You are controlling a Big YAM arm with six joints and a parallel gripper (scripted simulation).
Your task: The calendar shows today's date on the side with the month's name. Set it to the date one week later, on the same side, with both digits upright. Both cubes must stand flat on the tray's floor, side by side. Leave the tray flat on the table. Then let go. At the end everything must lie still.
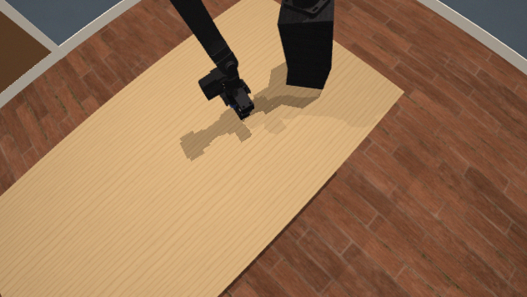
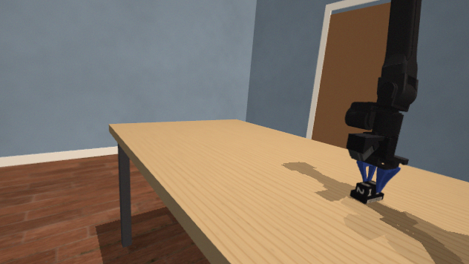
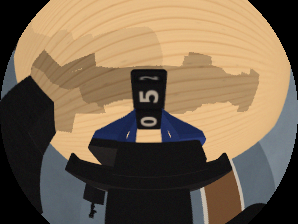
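My gripper is now right at the black date cube. Also, from my hand: black tray (20 mm to the left, 20 mm below); black cube (10 mm ahead, 30 mm to the left).
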